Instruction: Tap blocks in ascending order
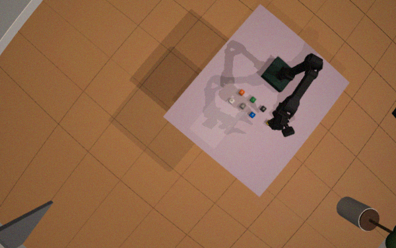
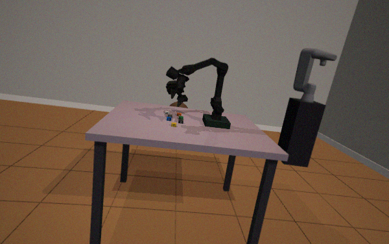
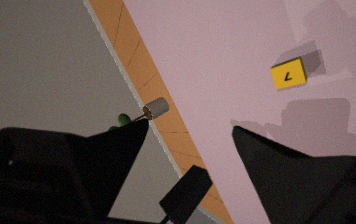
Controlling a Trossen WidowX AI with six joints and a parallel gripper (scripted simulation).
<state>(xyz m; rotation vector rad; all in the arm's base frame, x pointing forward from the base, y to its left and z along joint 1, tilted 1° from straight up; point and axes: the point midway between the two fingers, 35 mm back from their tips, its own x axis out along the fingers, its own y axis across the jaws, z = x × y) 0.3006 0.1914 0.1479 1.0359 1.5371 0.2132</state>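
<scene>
The white block lies 6 cm ahead of my gripper tip, 35 cm to the right of it and 16 cm below it. From my gripper tip the other things lie so: yellow block (1 cm behind, 5 cm to the right, 16 cm below); then blue block (3 cm ahead, 18 cm to the right, 16 cm below); then dark block (5 cm behind, 15 cm to the right, 16 cm below).
</scene>
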